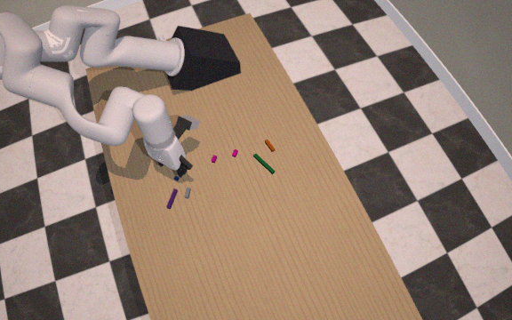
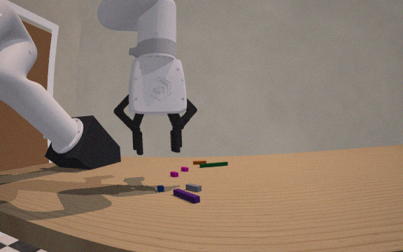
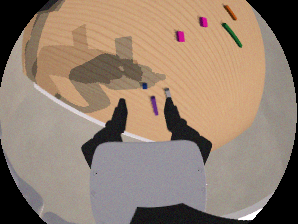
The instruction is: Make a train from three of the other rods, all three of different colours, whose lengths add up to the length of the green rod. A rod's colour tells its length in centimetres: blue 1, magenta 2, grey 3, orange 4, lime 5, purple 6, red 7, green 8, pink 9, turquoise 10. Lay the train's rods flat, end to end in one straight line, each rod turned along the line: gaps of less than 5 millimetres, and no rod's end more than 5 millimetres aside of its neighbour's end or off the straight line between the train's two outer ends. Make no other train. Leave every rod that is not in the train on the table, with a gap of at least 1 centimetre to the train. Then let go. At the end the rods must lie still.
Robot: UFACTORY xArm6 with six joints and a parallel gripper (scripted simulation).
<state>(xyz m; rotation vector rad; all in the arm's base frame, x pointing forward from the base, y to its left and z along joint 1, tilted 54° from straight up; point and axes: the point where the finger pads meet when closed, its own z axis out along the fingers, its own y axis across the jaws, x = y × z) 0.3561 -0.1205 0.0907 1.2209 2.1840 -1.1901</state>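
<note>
My hand is 80 mm above the blue rod. From my hand the other things lie so: purple rod 60 mm ahead, 40 mm to the right, 80 mm below; then grey rod 60 mm ahead, 10 mm to the left, 80 mm below; then green rod 80 mm ahead, 250 mm to the left, 80 mm below.
</note>
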